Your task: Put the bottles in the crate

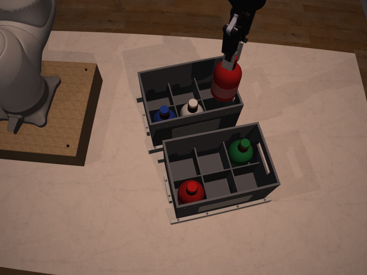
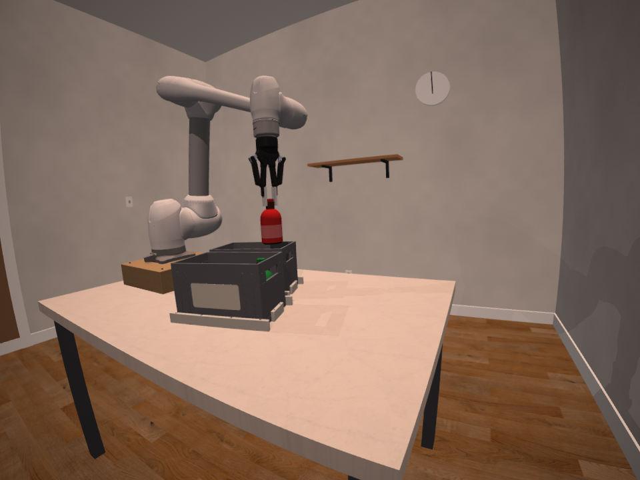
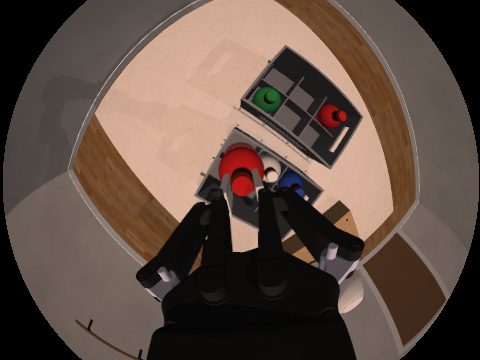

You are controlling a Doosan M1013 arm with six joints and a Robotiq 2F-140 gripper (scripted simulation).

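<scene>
Right now my hand is 26 cm above the white bottle, 8 cm past it and 3 cm to the left of it. From my hand the other things lie so: blue bottle 26 cm below, 16 cm behind, 7 cm to the right; green bottle 26 cm below, 14 cm to the right, 8 cm ahead; pick list 35 cm below, 16 cm behind, 14 cm to the left.
</scene>
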